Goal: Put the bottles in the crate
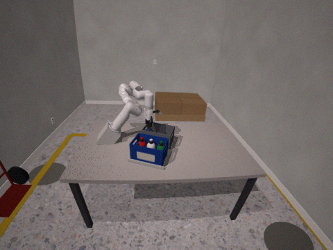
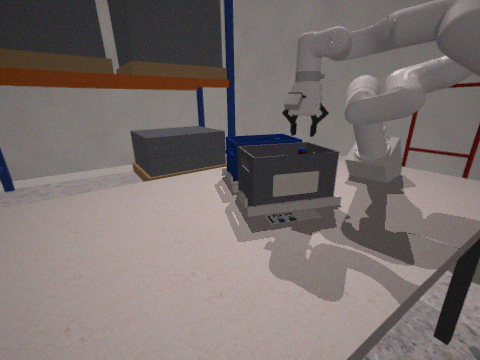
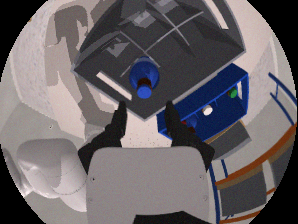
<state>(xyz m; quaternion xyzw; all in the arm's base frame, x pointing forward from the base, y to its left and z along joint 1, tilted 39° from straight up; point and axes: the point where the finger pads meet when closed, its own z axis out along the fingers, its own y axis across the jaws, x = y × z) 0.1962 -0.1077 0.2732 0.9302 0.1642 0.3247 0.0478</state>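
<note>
The red-capped bottle lies 70 mm behind my hand, 130 mm to the right of it and 140 mm below it. From my hand the other things lie so: blue crate 10 mm behind, 210 mm to the right, 140 mm below; then white-capped bottle 10 mm ahead, 170 mm to the right, 140 mm below; then grey crate 100 mm ahead, 140 mm below.
</note>
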